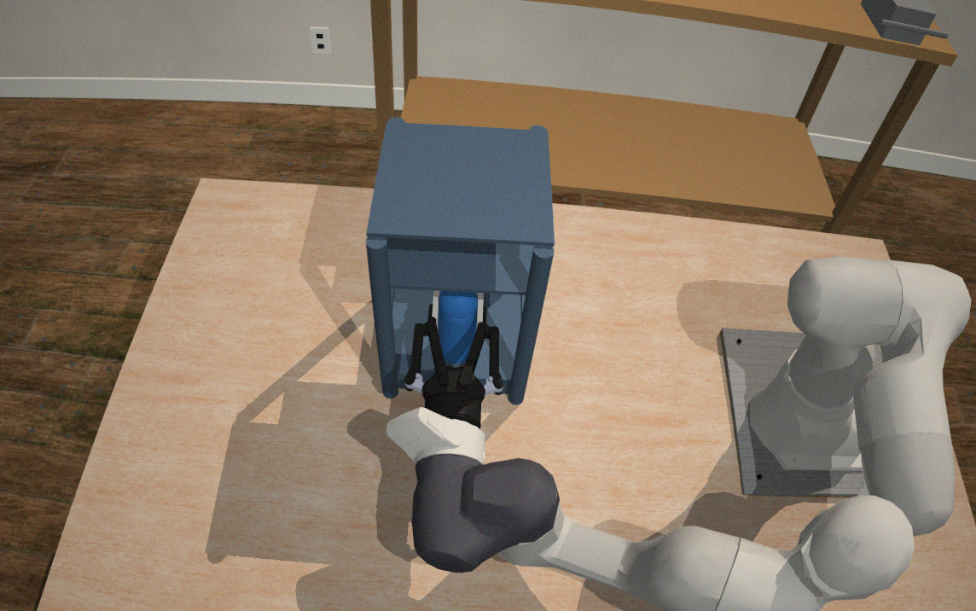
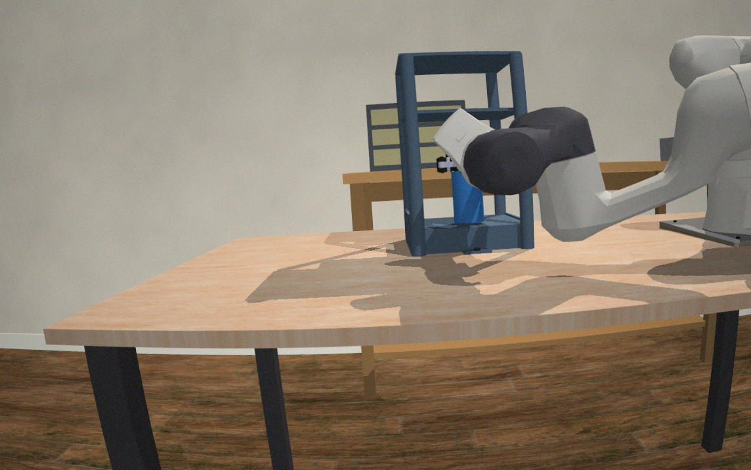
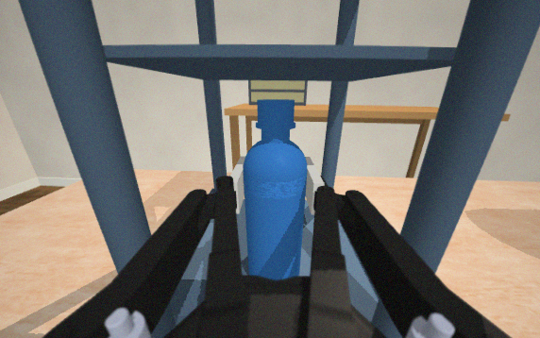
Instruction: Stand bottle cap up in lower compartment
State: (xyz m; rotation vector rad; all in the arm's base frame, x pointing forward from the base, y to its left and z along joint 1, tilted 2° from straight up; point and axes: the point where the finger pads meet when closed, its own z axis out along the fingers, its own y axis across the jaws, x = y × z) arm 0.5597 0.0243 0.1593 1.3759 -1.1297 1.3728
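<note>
Right now the blue bottle is 1 cm above my hand. Round my hand: blue shelving unit 1 cm ahead, 5 cm to the right, 2 cm above.
</note>
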